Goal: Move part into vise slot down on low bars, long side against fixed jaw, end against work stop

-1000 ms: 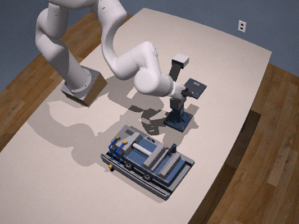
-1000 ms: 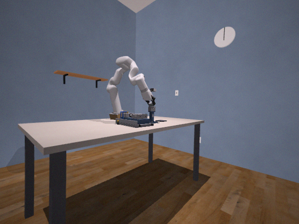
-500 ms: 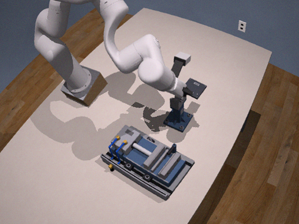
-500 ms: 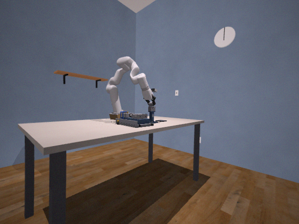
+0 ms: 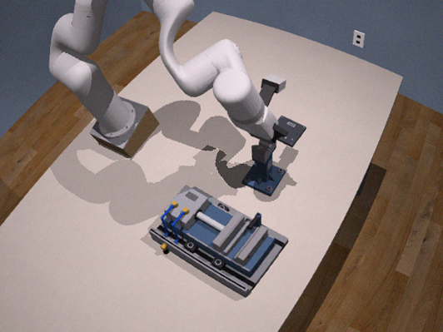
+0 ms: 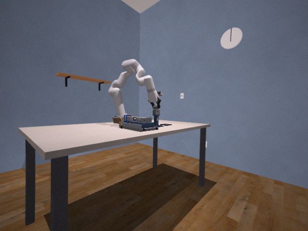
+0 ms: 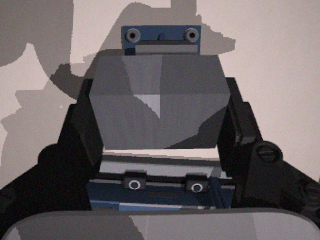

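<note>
Right now my hand is 1 cm to the right of the part and 1 cm above it. Also, from my hand: white cylinder rod: 22 cm to the right, 12 cm below, 3 cm ahead; blue post: 14 cm to the right, 14 cm below, 11 cm ahead; work stop: 16 cm to the right, 11 cm below, 11 cm ahead.
</note>
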